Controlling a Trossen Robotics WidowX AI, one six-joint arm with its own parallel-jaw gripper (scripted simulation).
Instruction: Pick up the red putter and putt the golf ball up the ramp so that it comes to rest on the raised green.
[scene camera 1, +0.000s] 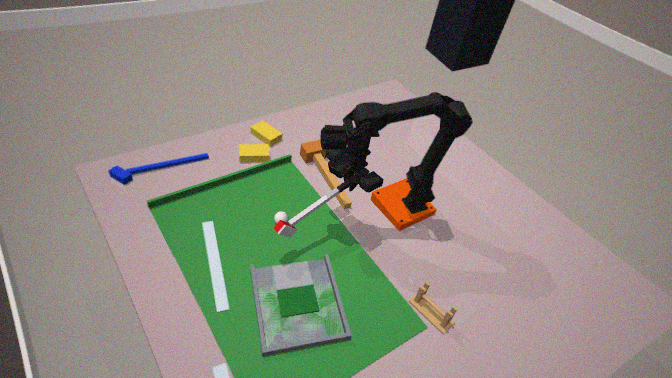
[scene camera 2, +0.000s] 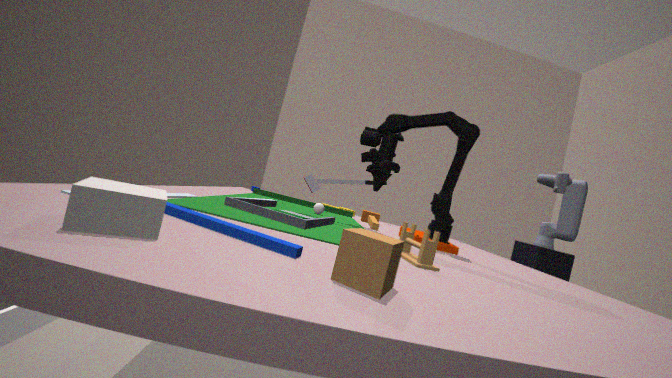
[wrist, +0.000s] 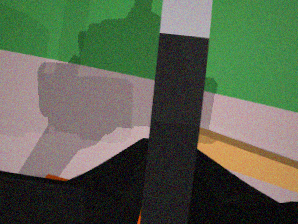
Labels:
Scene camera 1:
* gripper: 349, 189
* blue putter: 117, 173
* orange-headed wooden mallet: 311, 151
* white strip: 220, 294
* green mat: 380, 319
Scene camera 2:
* gripper: 375, 191
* green mat: 213, 205
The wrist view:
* gripper: 164, 150
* green mat: 128, 44

